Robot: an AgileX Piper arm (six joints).
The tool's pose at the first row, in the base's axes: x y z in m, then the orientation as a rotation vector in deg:
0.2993 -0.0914 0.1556 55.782 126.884 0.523
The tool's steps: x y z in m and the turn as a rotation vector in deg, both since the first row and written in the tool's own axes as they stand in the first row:
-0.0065 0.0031 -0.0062 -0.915 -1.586 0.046
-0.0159 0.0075 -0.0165 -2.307 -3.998 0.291
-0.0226 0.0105 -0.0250 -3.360 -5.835 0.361
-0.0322 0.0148 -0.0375 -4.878 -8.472 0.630
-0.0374 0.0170 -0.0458 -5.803 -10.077 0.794
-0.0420 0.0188 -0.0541 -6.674 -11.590 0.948
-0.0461 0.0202 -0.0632 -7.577 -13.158 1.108
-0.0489 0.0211 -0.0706 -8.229 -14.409 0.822
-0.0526 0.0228 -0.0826 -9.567 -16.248 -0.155
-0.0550 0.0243 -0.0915 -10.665 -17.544 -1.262
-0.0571 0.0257 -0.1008 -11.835 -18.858 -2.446
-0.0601 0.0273 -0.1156 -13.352 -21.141 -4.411
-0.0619 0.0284 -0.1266 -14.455 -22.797 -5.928
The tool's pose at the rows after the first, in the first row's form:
0.3006 -0.0918 0.1650 55.024 125.228 0.780
0.3015 -0.0920 0.1796 54.063 122.624 1.242
0.3014 -0.0920 0.1908 53.206 120.699 1.527
0.3010 -0.0919 0.2072 52.152 117.853 2.010
0.2998 -0.0915 0.2171 51.508 116.120 2.299
0.2981 -0.0910 0.2266 50.900 114.488 2.567
0.2954 -0.0903 0.2363 50.268 112.796 2.841
0.2928 -0.0896 0.2438 49.370 111.653 2.808
0.2883 -0.0876 0.2555 47.284 110.134 2.914
0.2849 -0.0858 0.2640 45.312 109.201 2.968
0.2812 -0.0837 0.2726 43.232 108.250 3.054
0.2746 -0.0807 0.2860 40.007 106.643 2.722
0.2695 -0.0782 0.2956 37.592 105.484 2.449

